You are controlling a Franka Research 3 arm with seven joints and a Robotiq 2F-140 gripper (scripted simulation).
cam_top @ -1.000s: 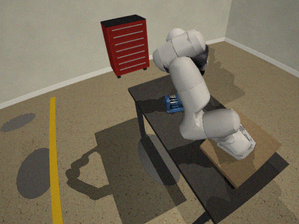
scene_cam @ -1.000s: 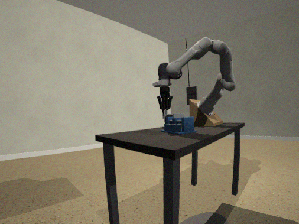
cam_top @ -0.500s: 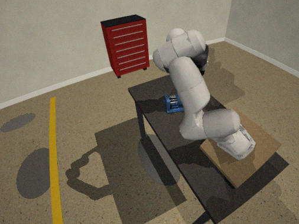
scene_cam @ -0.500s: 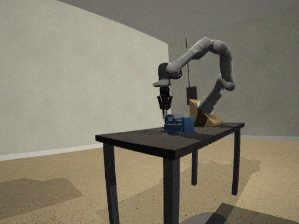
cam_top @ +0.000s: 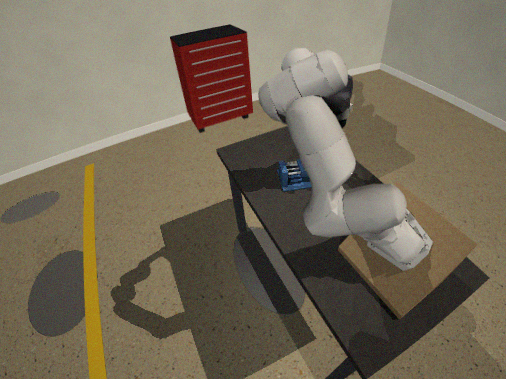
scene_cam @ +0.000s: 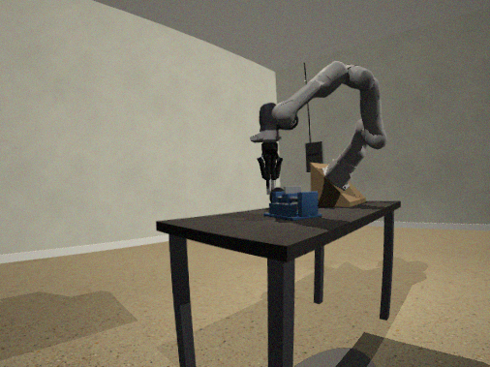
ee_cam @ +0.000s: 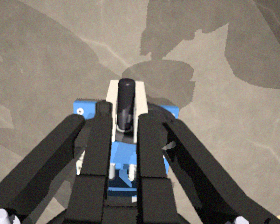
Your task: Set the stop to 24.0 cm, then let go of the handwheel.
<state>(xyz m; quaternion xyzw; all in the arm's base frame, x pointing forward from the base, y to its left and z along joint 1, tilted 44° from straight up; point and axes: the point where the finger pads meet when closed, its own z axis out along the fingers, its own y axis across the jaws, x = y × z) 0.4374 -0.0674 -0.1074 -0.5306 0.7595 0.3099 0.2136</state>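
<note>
Right now the handwheel grip is 2 cm below my hand.
</note>
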